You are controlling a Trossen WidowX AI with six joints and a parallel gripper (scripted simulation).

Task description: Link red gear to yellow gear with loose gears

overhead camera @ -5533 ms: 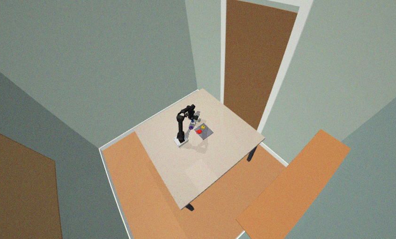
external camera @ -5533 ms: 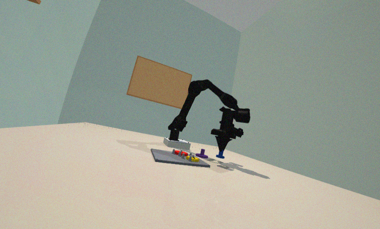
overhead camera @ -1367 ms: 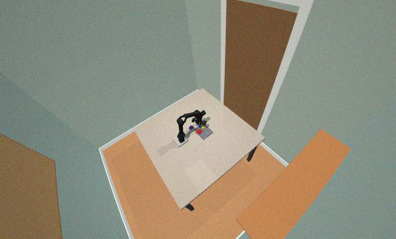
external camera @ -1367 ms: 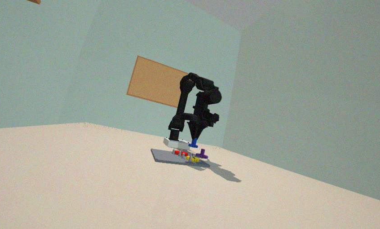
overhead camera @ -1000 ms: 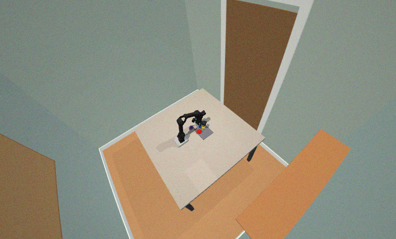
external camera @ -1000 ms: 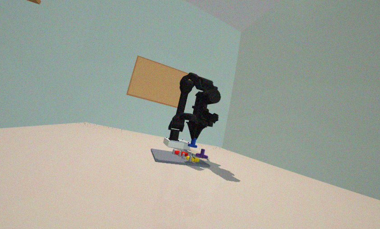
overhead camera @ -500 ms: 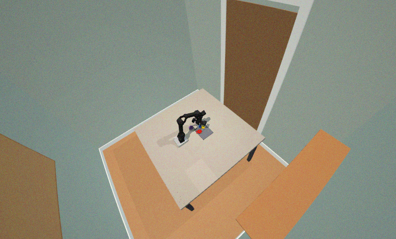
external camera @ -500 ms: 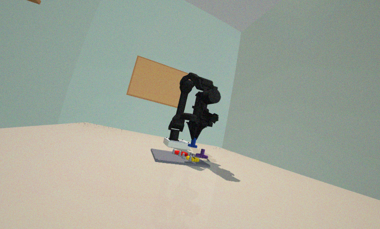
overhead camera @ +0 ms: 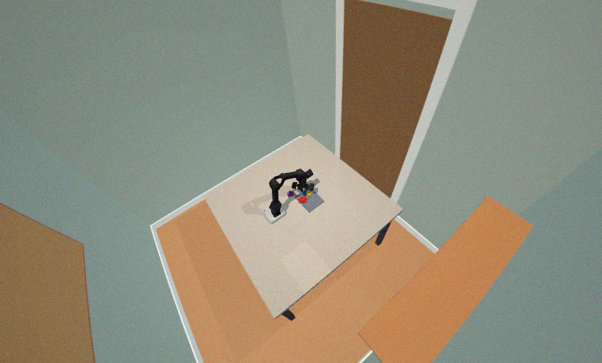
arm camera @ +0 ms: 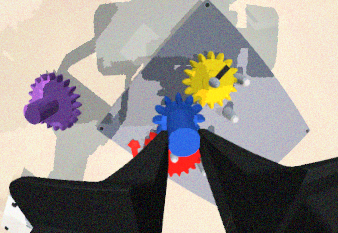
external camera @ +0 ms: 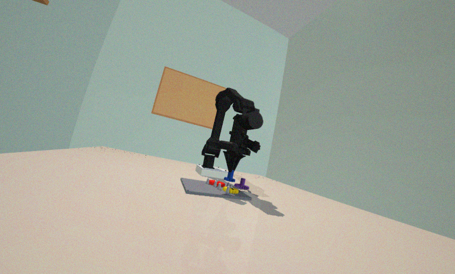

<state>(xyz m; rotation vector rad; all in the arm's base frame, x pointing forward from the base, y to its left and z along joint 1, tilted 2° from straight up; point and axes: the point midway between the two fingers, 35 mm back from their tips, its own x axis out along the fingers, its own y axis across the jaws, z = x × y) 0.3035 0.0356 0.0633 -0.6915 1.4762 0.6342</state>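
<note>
Now: the yellow gear 4 cm ahead of my gripper tip and 5 cm below it. The rest, counted from my gripper tip: red arrow (7 cm behind, 2 cm to the right, 6 cm below); then red gear (4 cm behind, 4 cm to the right, 5 cm below); then blue gear (2 cm below).
</note>
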